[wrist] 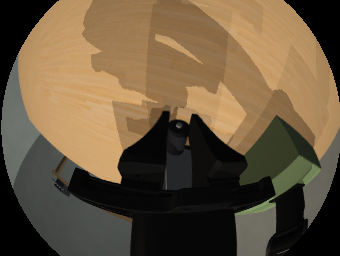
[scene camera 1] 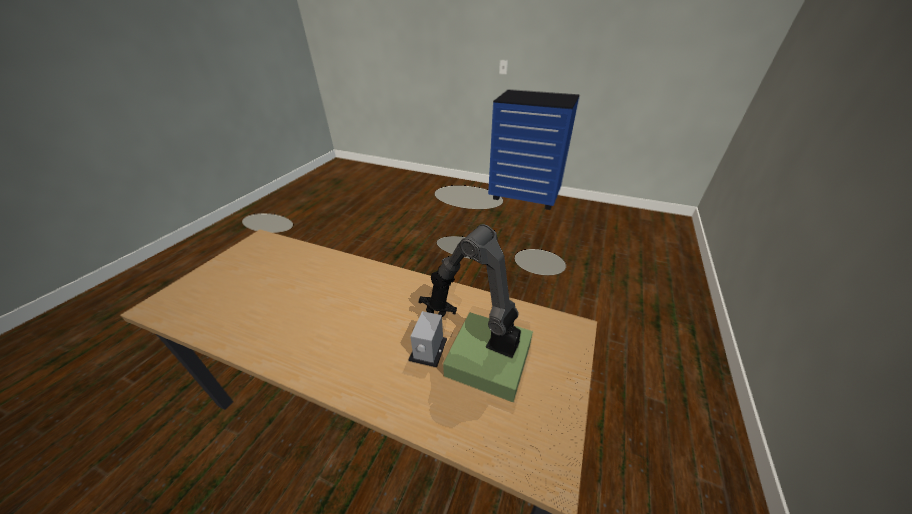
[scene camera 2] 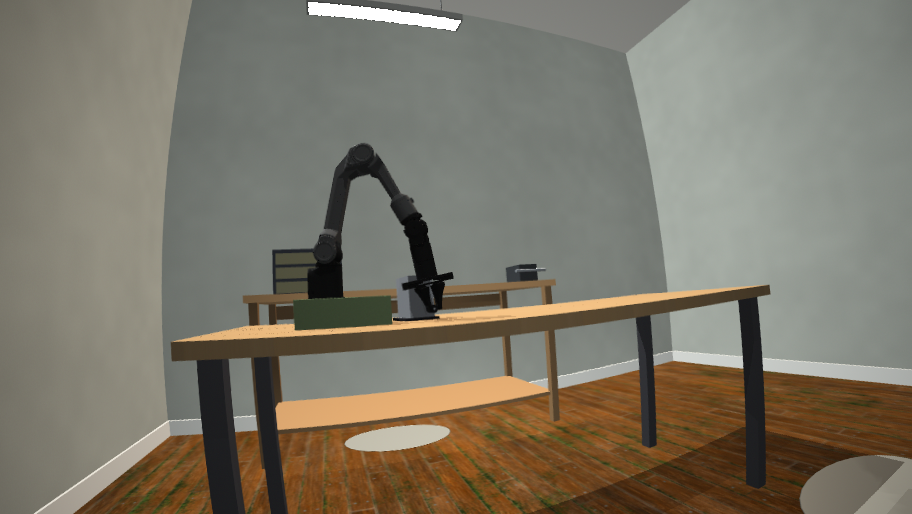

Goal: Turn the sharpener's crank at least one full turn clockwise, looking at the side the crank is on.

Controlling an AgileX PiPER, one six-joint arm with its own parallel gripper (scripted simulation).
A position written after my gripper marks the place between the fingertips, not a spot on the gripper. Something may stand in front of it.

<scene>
I see my gripper (scene camera 2: pixel 435 310).
My gripper shows as well in the wrist view (wrist: pixel 179 120).
</scene>
